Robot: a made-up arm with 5 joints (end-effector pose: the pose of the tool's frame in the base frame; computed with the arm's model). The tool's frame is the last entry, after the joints.
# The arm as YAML. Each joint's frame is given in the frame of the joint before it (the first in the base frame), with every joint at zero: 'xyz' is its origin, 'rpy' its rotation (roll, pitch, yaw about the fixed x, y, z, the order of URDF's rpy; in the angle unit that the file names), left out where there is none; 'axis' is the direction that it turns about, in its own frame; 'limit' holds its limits. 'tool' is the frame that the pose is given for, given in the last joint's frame.
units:
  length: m
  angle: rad
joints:
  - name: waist
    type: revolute
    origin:
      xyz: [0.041, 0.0, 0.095]
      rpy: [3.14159, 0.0, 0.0]
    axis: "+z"
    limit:
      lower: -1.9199
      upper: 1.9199
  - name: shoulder
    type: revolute
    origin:
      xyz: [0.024, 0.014, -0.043]
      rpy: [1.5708, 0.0, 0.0]
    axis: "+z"
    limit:
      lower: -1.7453
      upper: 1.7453
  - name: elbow
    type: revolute
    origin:
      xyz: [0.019, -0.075, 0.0]
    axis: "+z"
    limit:
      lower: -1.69
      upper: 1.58
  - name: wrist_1
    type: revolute
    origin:
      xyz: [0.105, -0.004, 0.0]
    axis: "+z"
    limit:
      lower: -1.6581
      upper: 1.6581
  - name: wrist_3
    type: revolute
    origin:
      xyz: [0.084, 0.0, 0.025]
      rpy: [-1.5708, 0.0, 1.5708]
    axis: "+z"
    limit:
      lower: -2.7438
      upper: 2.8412
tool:
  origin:
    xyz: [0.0, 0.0, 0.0]
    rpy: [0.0, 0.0, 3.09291]
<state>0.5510 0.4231 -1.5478 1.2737 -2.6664</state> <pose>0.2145 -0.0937 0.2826 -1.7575 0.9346 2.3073</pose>
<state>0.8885 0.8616 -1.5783 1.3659 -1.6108</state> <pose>0.1988 -0.1768 0.1936 0.4524 -1.1149 -2.3178</pose>
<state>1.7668 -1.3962 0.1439 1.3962 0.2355</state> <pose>0.0390 -0.0665 0.2587 -1.2935 -0.8736 -1.2810</pose>
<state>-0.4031 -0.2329 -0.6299 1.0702 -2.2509</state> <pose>0.1955 0.0778 0.2804 1.5187 -0.3387 -1.5578</pose>
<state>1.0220 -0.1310 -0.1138 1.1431 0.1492</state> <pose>0.1476 -0.1532 0.1785 -0.3705 -0.5893 -0.8855</pose>
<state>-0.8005 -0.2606 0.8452 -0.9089 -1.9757</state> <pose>0.1671 0.1458 0.1875 1.9582 -0.3127 -0.8188</pose>
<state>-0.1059 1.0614 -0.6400 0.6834 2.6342</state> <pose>0.2725 0.0357 0.0436 -0.6048 -0.2078 2.6271</pose>
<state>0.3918 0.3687 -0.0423 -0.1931 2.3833</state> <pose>0.2788 -0.0863 0.1601 -1.6116 -0.3394 1.5543</pose>
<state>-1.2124 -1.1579 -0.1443 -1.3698 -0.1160</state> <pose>-0.0002 -0.0785 0.3258 -1.3371 1.6249 0.6462</pose>
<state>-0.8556 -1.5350 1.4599 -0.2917 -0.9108</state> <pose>0.1196 0.1073 0.2017 1.5273 -1.1933 -0.0691</pose>
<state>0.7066 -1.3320 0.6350 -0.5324 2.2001</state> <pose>0.0951 -0.0317 0.3238 -2.8387 -0.4052 0.3268</pose>
